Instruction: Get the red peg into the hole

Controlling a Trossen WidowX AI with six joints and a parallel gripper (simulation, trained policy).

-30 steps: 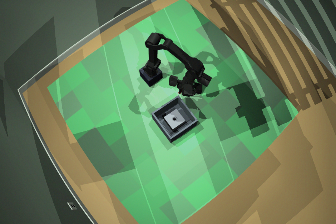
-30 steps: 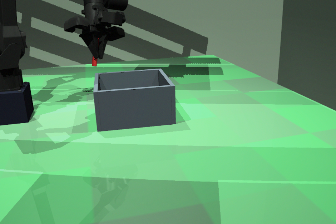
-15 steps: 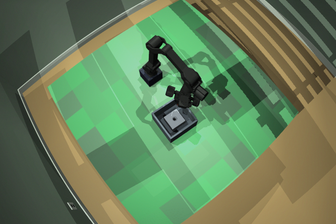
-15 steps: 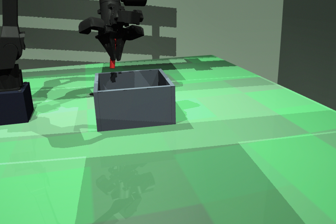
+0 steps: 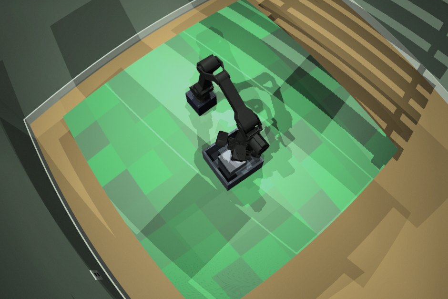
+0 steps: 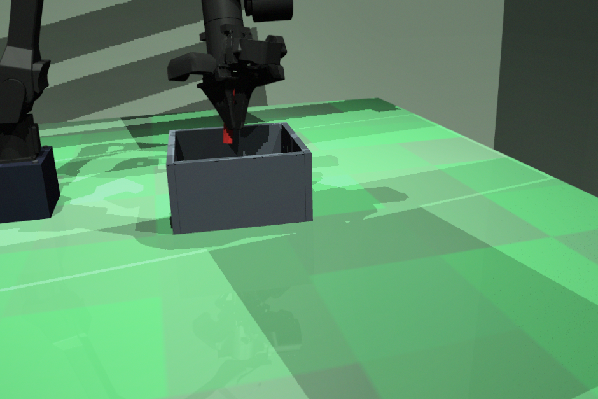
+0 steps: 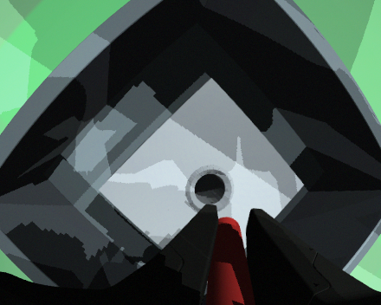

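Now: the red peg 20 mm to the left of my gripper tip, 20 mm above it and 10 mm behind it. The rest, counted from my gripper tip: grey box: 90 mm below; plate: 70 mm below.
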